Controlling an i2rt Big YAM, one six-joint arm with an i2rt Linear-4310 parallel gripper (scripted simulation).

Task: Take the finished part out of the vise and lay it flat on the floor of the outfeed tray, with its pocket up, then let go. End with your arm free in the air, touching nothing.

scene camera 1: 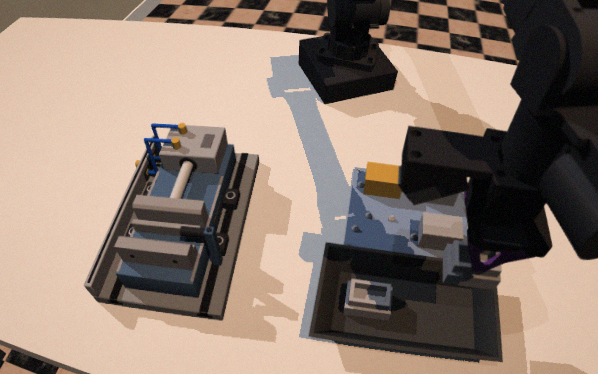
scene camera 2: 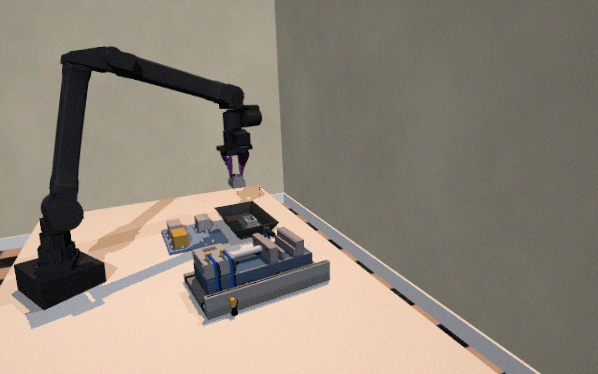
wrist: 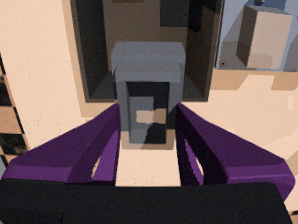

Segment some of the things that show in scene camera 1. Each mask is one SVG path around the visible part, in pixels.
My gripper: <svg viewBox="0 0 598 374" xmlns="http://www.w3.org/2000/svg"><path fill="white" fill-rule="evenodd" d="M470 178L468 181L470 189L464 192L466 216L468 216L467 241L472 270L485 272L504 263L545 257L552 248L552 240L544 207L546 203L539 190L536 191L514 228L479 224L474 221L472 183ZM480 261L480 253L484 252L483 250L501 252L485 262ZM500 146L498 158L504 169L520 182L538 188L539 181L521 178L521 174L508 164Z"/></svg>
An orange block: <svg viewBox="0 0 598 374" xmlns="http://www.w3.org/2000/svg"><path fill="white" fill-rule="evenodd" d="M367 162L363 194L400 199L402 190L398 185L399 166Z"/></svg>
